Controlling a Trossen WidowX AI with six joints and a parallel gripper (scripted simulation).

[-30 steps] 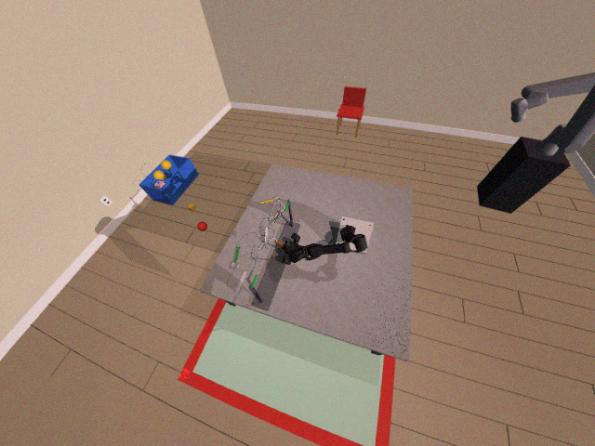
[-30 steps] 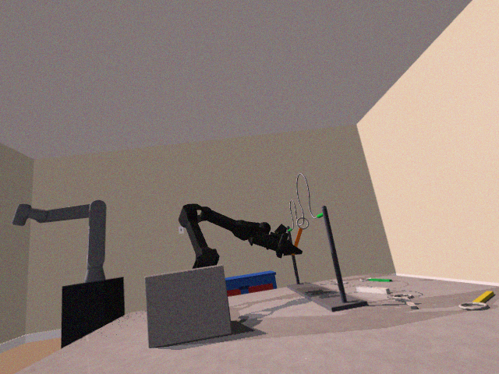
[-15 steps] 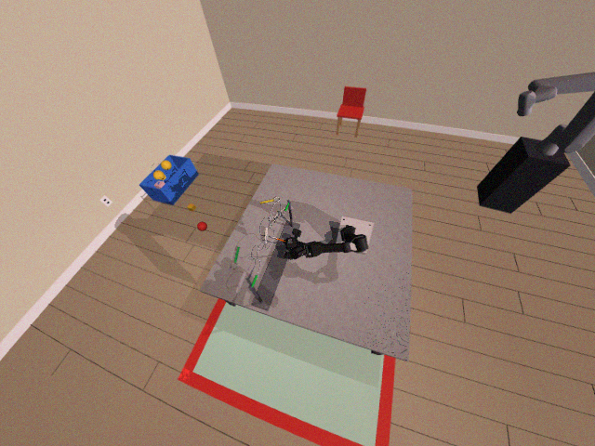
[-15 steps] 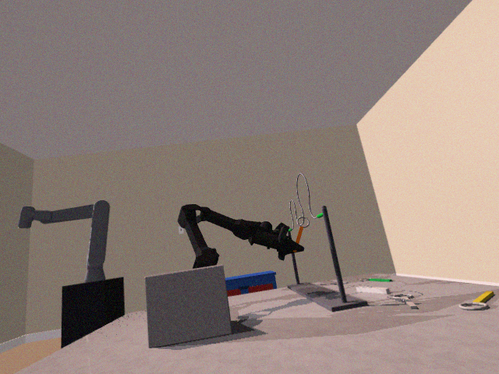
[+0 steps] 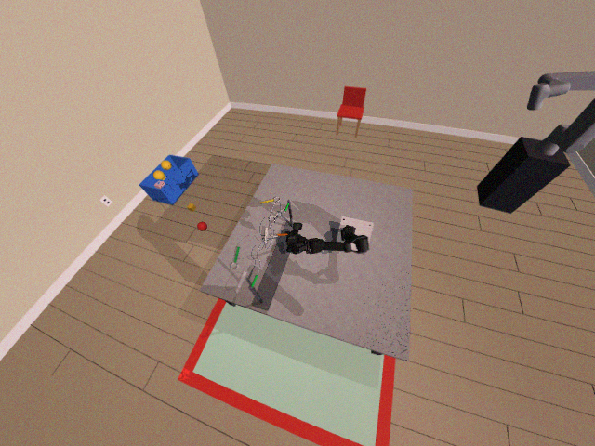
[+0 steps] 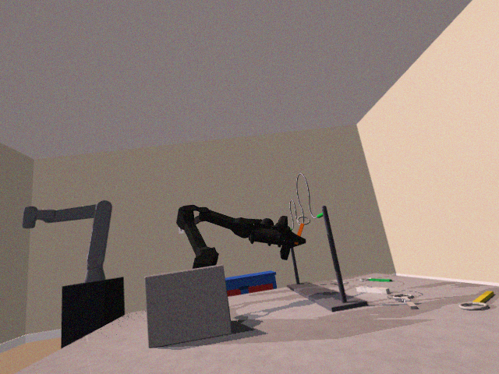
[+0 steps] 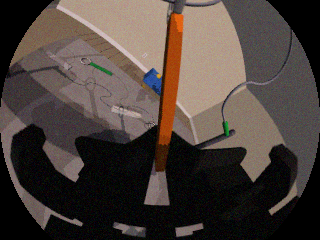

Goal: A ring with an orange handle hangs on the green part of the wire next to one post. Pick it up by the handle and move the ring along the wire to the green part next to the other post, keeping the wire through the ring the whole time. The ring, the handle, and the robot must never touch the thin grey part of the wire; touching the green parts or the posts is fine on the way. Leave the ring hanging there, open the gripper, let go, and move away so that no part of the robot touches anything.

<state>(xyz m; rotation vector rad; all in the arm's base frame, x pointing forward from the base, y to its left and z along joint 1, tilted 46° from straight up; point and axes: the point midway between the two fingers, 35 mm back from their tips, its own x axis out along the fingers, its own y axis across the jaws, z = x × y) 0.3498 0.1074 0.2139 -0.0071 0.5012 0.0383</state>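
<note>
Right now my gripper tip is 10 mm short of the orange-handled ring, 60 mm to the right of it and 60 mm below it.
</note>
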